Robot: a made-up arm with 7 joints. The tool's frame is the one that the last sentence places. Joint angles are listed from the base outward.
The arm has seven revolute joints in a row. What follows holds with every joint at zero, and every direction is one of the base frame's. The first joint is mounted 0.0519 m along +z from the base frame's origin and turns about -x. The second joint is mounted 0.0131 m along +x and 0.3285 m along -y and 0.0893 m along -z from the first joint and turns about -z. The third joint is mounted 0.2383 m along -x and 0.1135 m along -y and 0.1 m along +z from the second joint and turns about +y. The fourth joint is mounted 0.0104 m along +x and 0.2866 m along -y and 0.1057 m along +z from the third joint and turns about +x. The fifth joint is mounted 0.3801 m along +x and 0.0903 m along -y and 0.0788 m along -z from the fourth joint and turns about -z. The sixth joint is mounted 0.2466 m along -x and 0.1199 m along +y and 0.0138 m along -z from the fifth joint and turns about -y. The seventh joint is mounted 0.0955 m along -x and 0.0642 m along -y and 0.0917 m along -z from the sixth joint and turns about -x. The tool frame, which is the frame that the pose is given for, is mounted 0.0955 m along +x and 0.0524 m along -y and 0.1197 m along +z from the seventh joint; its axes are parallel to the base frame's.
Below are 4 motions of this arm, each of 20 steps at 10 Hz.
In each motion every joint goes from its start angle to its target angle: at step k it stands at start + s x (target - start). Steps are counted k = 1, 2, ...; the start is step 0. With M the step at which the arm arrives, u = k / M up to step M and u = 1 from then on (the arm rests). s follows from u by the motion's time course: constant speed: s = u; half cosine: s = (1 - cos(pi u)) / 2; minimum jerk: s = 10 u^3 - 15 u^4 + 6 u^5.
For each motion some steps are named. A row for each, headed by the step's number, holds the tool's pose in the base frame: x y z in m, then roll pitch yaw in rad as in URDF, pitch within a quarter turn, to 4 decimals.
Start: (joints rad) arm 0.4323 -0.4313 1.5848 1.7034 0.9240 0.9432 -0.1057
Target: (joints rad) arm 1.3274 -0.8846 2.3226 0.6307 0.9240 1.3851 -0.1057
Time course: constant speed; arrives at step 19
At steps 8, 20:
8: 0.0741 -0.6270 0.3310 -1.5996 -0.4768 -1.0201
20: 0.0095 -0.3919 0.7081 -2.7478 0.0370 -0.6094

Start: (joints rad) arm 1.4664 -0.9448 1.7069 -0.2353 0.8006 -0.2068 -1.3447
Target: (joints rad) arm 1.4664 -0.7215 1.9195 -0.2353 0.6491 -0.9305 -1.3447
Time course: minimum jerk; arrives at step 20
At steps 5, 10, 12, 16, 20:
5: 0.1063 -0.2015 0.8927 -1.4748 -0.5707 -1.0122
10: 0.0596 -0.1629 0.8907 -1.2758 -0.9042 -1.3486
12: 0.0429 -0.1472 0.8858 -1.0933 -1.0320 -1.5964
16: 0.0246 -0.1284 0.8762 -0.6631 -1.1486 -2.1248
20: 0.0214 -0.1249 0.8739 -0.5418 -1.1587 -2.2691

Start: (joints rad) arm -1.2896 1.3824 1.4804 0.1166 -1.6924 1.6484 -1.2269
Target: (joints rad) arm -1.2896 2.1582 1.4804 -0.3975 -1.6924 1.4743 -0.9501
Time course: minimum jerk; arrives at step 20
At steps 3, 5, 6, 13, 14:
3: -0.6286 0.3858 -0.3063 2.9052 1.2093 -1.5938
5: -0.6279 0.3941 -0.2771 2.8614 1.2068 -1.6124
6: -0.6262 0.4004 -0.2545 2.8276 1.2049 -1.6266
13: -0.5588 0.4573 -0.0391 2.4911 1.1907 -1.7644
14: -0.5449 0.4629 -0.0159 2.4512 1.1896 -1.7807

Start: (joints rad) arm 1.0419 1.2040 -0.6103 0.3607 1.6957 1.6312 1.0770
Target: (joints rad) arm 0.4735 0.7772 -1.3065 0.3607 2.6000 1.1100 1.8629
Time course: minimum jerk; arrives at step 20
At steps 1, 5, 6, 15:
1: -0.1362 0.0442 0.7462 0.6831 -0.0529 2.0626
5: -0.1473 0.0289 0.7817 0.5305 -0.0691 2.1595
6: -0.1556 0.0178 0.8012 0.4390 -0.0749 2.2182
15: -0.3206 -0.2700 0.9158 -0.7736 0.1624 2.9511

